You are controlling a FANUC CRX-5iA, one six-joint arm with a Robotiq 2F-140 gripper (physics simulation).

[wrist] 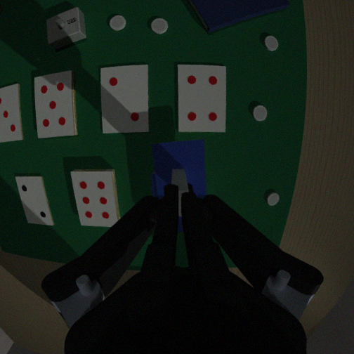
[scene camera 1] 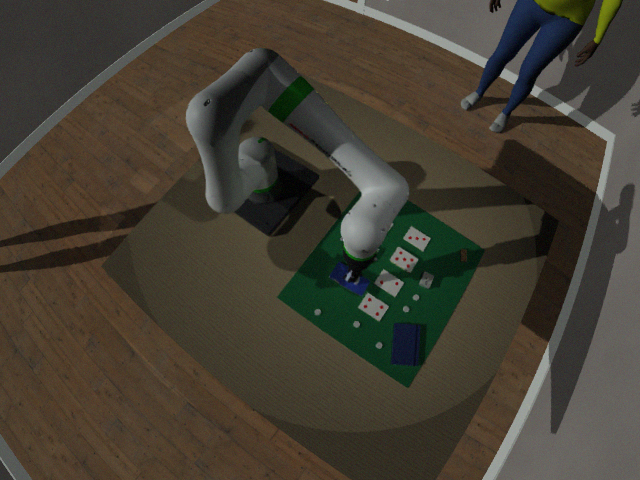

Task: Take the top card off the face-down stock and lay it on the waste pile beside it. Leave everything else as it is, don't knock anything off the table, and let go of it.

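Pixels of known places: gripper, fingertip midpoint: [scene camera 1: 354, 281]; arm's base, origin of the base link: [scene camera 1: 263, 187].
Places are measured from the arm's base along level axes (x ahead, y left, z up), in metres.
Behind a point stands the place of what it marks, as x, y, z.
Note:
The face-down stock [scene camera 1: 338, 271] @(0.396, -0.191, -0.002) [wrist: 154, 185] lies on the green mat [scene camera 1: 310, 289] @(0.331, -0.283, -0.026) [wrist: 240, 165], partly hidden by the gripper. A blue-backed card [scene camera 1: 360, 286] @(0.485, -0.211, 0.000) [wrist: 195, 159] lies over it, flat and shifted towards the row of face-up cards, so the blue area looks longer than one card. My gripper [scene camera 1: 352, 277] @(0.459, -0.202, 0.001) [wrist: 178, 178] is shut, with its tips down at the blue card; no card shows between the fingers, and exact contact cannot be told. The waste pile, topped by a red six [wrist: 93, 199], lies to the left of the stock in the wrist view; the arm mostly hides it in the scene view.
Face-up cards include a red four [scene camera 1: 373, 306] @(0.553, -0.253, -0.024) [wrist: 202, 98], a red two [scene camera 1: 389, 283] @(0.576, -0.154, -0.024) [wrist: 124, 98], a red five [scene camera 1: 404, 259] @(0.596, -0.051, -0.017) [wrist: 54, 104] and a black two [wrist: 35, 200]. Several white discs, a grey block [scene camera 1: 426, 280] @(0.695, -0.098, -0.006) [wrist: 66, 27] and a dark blue box [scene camera 1: 405, 344] @(0.702, -0.335, -0.015) [wrist: 240, 11] stand beyond.

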